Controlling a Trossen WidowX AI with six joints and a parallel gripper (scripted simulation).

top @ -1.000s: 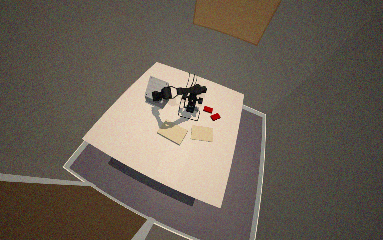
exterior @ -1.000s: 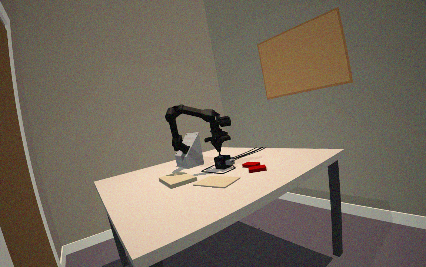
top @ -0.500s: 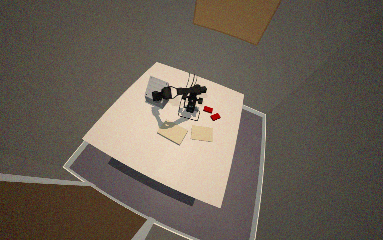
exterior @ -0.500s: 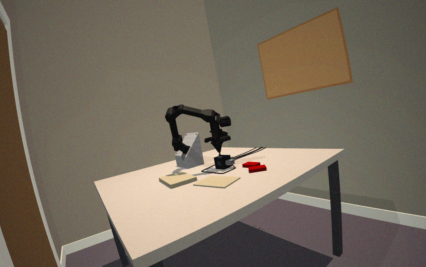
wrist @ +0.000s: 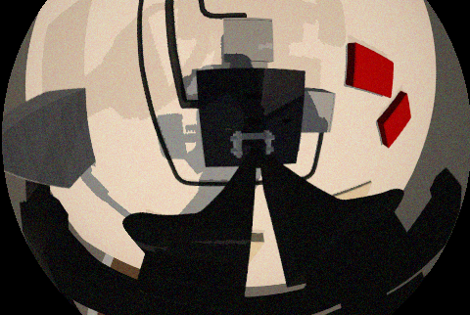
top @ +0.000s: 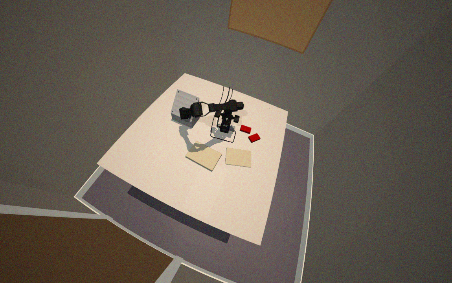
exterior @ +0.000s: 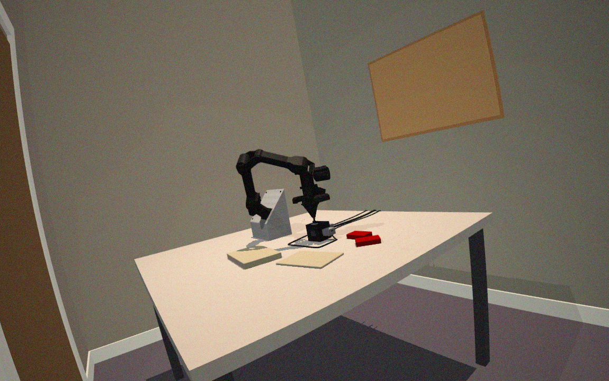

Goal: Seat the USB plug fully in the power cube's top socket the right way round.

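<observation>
My gripper tip is now 2 cm above the USB plug. Also, from my gripper tip: grey socket (4 cm below).
</observation>
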